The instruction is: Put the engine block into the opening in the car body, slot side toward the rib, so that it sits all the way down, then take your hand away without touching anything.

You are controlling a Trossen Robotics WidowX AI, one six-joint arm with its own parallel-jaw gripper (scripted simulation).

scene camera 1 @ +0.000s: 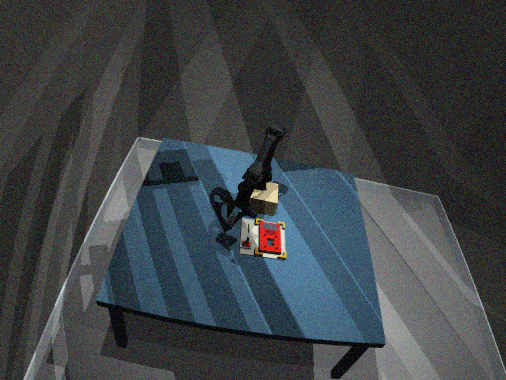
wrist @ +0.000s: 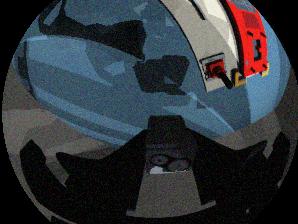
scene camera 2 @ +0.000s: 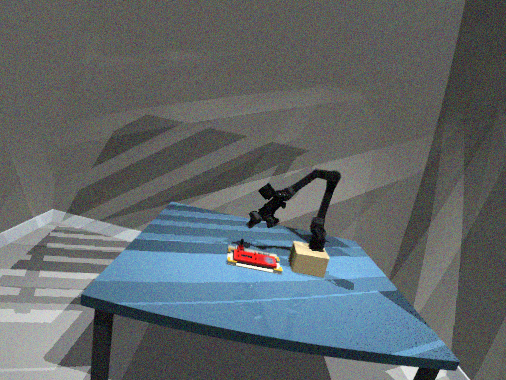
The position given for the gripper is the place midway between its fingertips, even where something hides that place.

The gripper (wrist: 166,133) holds an engine block (wrist: 169,148).
